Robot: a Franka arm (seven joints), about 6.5 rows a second.
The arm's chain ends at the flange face. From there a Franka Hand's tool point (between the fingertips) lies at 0.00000 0.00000 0.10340 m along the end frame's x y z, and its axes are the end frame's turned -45 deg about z.
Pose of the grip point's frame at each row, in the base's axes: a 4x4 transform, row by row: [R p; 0 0 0 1], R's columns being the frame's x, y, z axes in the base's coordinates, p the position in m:
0.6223 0.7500 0.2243 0.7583; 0.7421 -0.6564 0.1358 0.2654; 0.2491 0.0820 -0.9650 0.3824; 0 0 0 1
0.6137 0.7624 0.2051 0.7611; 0.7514 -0.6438 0.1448 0.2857; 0.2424 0.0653 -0.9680 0.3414; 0 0 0 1
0.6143 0.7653 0.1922 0.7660; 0.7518 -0.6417 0.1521 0.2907; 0.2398 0.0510 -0.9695 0.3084; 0 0 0 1
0.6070 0.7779 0.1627 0.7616; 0.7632 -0.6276 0.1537 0.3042; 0.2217 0.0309 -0.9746 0.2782; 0 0 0 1
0.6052 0.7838 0.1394 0.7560; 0.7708 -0.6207 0.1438 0.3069; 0.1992 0.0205 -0.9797 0.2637; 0 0 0 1
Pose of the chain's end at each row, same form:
0.9704 0.0903 0.2243 0.7351; 0.0606 -0.9889 0.1358 0.2514; 0.2341 -0.1182 -0.9650 0.4822; 0 0 0 1
0.9730 0.1051 0.2051 0.7399; 0.0761 -0.9866 0.1448 0.2707; 0.2176 -0.1252 -0.9680 0.4415; 0 0 0 1
0.9755 0.1068 0.1922 0.7461; 0.0779 -0.9854 0.1521 0.2750; 0.2056 -0.1335 -0.9695 0.4086; 0 0 0 1
0.9793 0.1208 0.1627 0.7448; 0.0959 -0.9834 0.1537 0.2883; 0.1786 -0.1349 -0.9746 0.3790; 0 0 0 1
0.9822 0.1263 0.1394 0.7416; 0.1061 -0.9839 0.1438 0.2920; 0.1554 -0.1264 -0.9797 0.3650; 0 0 0 1

